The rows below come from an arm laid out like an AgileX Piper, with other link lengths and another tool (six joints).
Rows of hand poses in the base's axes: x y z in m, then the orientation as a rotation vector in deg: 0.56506 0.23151 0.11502 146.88 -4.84 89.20; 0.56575 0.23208 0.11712 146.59 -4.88 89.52; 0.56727 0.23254 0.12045 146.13 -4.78 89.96; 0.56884 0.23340 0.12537 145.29 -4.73 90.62; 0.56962 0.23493 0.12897 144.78 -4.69 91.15; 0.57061 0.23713 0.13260 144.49 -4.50 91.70; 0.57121 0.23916 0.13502 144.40 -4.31 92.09; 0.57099 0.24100 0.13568 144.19 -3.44 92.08; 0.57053 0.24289 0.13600 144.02 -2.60 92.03; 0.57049 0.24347 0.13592 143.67 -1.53 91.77; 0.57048 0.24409 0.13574 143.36 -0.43 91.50; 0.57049 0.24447 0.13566 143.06 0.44 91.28; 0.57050 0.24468 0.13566 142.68 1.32 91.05; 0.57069 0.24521 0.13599 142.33 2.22 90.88; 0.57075 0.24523 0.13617 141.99 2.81 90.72; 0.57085 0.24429 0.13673 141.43 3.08 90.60; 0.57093 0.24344 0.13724 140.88 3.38 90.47; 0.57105 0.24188 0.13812 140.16 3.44 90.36; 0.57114 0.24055 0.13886 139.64 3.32 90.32; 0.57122 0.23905 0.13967 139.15 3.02 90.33; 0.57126 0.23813 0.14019 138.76 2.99 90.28
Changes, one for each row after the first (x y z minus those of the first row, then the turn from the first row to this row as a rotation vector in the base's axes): 0.00069 0.00057 0.00210 -0.07 -0.28 -0.05; 0.00221 0.00103 0.00543 -0.27 -0.68 -0.07; 0.00378 0.00189 0.01035 -0.64 -1.33 -0.20; 0.00456 0.00342 0.01395 -0.81 -1.81 -0.24; 0.00555 0.00562 0.01758 -0.86 -2.21 -0.09; 0.00615 0.00765 0.02000 -0.84 -2.46 0.10; 0.00593 0.00949 0.02066 -1.31 -2.48 0.49; 0.00547 0.01138 0.02098 -1.76 -2.47 0.87; 0.00543 0.01196 0.02090 -2.51 -2.39 1.25; 0.00542 0.01258 0.02072 -3.24 -2.28 1.66; 0.00543 0.01296 0.02064 -3.86 -2.21 1.96; 0.00544 0.01317 0.02064 -4.54 -2.16 2.24; 0.00563 0.01370 0.02097 -5.18 -2.14 2.56; 0.00569 0.01372 0.02115 -5.70 -2.13 2.72; 0.00579 0.01278 0.02171 -6.26 -2.24 2.61; 0.00587 0.01193 0.02222 -6.83 -2.34 2.52; 0.00599 0.01037 0.02310 -7.43 -2.51 2.22; 0.00608 0.00904 0.02384 -7.80 -2.68 1.92; 0.00616 0.00754 0.02465 -8.06 -2.86 1.54; 0.00620 0.00662 0.02517 -8.36 -2.97 1.35
